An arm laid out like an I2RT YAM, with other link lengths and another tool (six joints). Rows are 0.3 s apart.
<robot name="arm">
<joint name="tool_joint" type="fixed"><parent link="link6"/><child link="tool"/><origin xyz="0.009 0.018 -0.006" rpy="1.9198 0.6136 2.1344"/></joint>
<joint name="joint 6" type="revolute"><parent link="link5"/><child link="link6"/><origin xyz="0.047 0 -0.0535" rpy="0 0 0"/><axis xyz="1 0 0"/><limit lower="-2.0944" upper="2.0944"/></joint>
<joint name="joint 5" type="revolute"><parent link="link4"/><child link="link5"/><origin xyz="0.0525 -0.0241 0.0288" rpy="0 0 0"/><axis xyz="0 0 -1"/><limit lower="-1.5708" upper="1.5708"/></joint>
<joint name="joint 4" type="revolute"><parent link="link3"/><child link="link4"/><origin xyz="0.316 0.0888 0.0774" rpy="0 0 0"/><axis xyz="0 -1 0"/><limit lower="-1.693" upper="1.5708"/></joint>
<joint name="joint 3" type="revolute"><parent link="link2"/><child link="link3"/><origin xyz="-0.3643 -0.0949 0" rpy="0 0 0"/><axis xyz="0 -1 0"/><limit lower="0" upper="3.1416"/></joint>
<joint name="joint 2" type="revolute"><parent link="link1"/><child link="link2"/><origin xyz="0.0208 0.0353 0.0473" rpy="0 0 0"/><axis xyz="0 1 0"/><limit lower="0" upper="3.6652"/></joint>
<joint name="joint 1" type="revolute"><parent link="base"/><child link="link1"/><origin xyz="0 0 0.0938" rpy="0 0 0"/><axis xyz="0 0 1"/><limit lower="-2.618" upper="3.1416"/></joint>
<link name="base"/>
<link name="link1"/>
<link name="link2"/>
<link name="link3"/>
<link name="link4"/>
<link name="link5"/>
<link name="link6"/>
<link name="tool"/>
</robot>
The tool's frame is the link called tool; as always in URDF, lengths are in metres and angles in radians.
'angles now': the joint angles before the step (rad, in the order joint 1, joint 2, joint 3, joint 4, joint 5, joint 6). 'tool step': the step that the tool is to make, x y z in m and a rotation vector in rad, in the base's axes. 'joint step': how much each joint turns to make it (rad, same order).
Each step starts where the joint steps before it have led.
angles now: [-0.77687, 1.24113, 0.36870, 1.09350, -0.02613, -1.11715]
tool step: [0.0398, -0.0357, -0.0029, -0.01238, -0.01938, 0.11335]
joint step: [-0.01522, 0.20247, 0.11426, 0.11377, -0.12393, 0.03470]
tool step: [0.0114, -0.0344, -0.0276, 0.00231, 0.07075, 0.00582]
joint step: [-0.05198, 0.15616, 0.05472, 0.04459, -0.06724, -0.03698]
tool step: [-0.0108, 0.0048, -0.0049, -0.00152, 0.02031, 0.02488]
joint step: [-0.02057, -0.01788, -0.03289, 0.00089, -0.04766, -0.00802]
